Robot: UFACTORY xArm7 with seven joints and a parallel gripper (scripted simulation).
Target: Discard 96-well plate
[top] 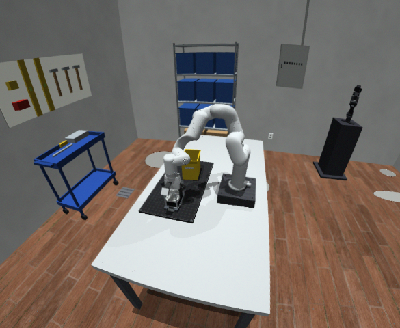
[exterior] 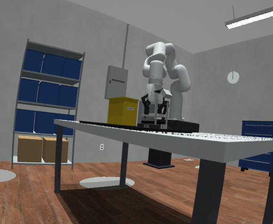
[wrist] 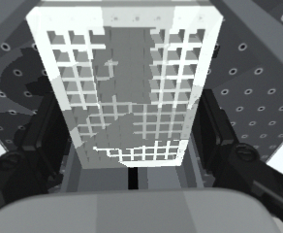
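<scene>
Now: the yellow plastics bin W1 350 mm to the right of my hand, 30 mm behind it and 10 mm above it. The rest, counted from my hand: white 96-well plate (10 mm below).
</scene>
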